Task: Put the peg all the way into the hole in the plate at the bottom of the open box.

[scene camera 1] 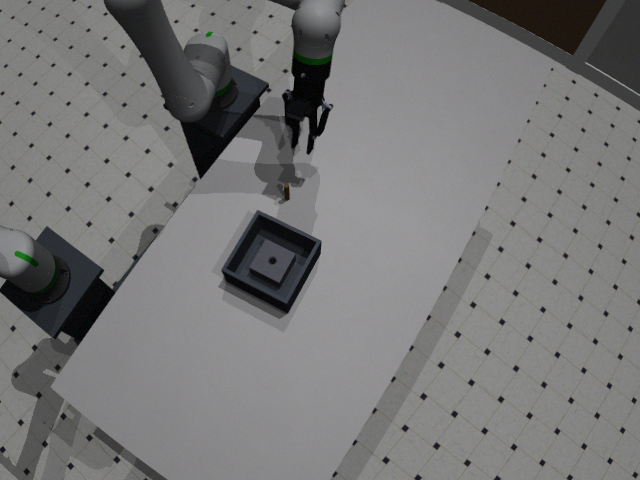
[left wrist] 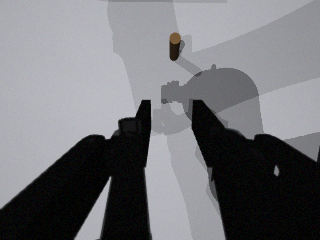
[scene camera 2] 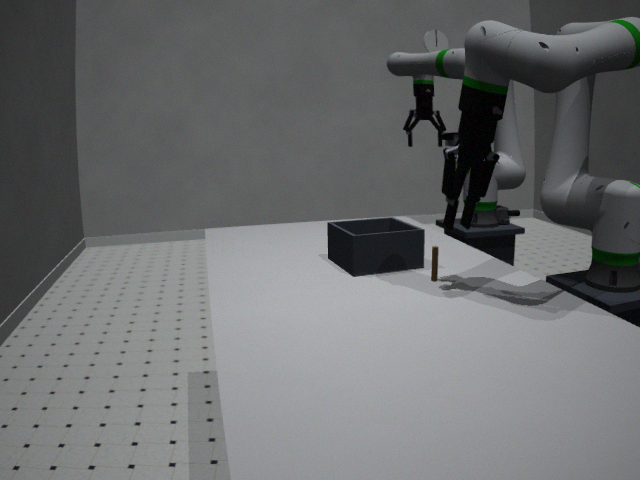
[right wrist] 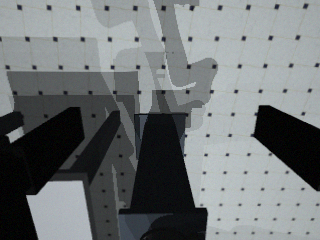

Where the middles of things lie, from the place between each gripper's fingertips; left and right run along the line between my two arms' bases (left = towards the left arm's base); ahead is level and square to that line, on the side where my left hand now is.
Labels:
Now: left hand 290 mm to the left of the grey plate (scene camera 1: 272, 263), 130 mm above it and 110 mm short of it. The rest, counted from my left hand: dark box (scene camera 2: 359, 247) 290 mm to the right, 150 mm below, 110 mm ahead.
Right now my right hand (scene camera 2: 425, 146) is 93 cm to the right of the grey plate, 48 cm short of it and 22 cm above it. The rest, counted from my right hand: dark box (93 cm to the left, 48 cm ahead, 24 cm below).

